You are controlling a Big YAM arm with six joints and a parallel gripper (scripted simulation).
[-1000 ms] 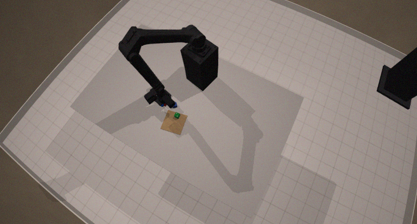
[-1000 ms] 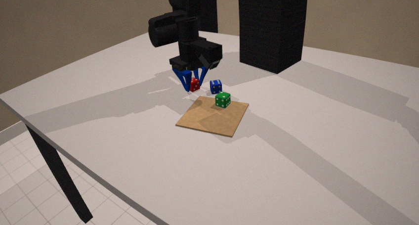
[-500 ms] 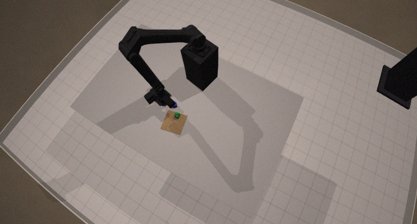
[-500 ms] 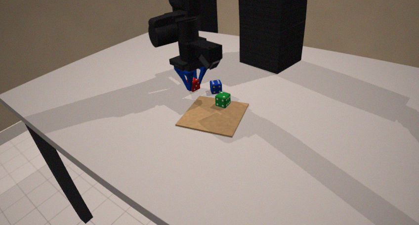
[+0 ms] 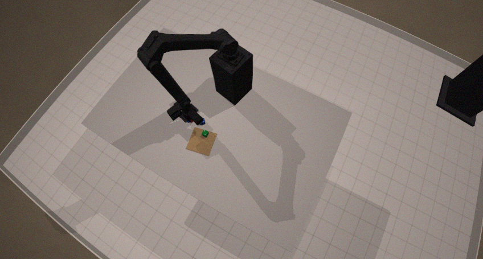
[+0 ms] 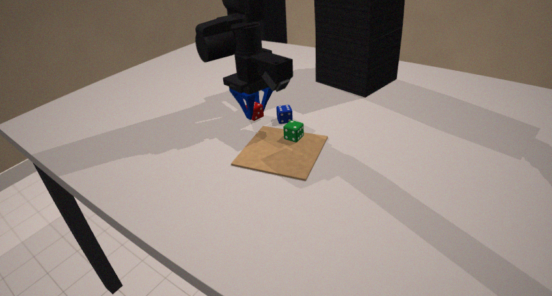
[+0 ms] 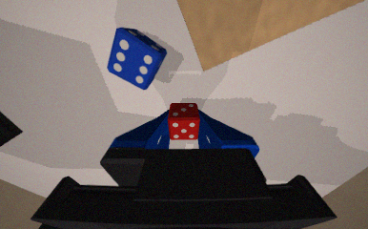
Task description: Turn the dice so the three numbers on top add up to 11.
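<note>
My hand is 70 mm to the right of the blue die and 20 mm past it. The rest, counted from my hand: tan mat: 130 mm to the left, 70 mm ahead, 10 mm below; green die: 130 mm to the left, 30 mm ahead, 10 mm above; red die: 10 mm above.
</note>
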